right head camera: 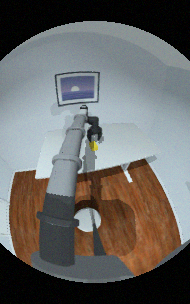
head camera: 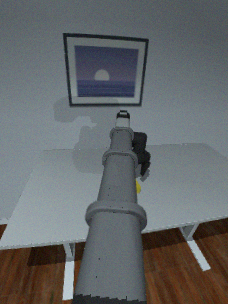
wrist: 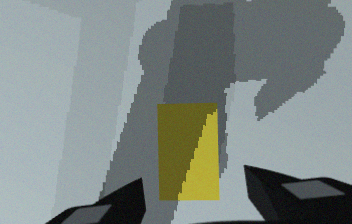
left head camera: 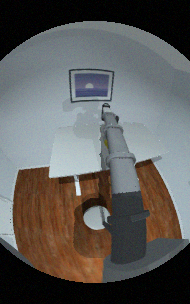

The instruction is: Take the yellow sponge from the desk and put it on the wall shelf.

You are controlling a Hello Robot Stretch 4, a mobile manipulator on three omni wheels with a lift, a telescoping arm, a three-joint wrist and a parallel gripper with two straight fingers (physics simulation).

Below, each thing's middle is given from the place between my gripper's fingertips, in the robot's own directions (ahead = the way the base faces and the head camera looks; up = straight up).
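Labels:
There's a yellow sponge (wrist: 188, 159) that sits 7 cm below my hand, 1 cm to the left of it and 2 cm ahead of it. The framed sunset picture (head camera: 102, 70) is 48 cm above my hand, 22 cm to the left of it and 51 cm ahead.

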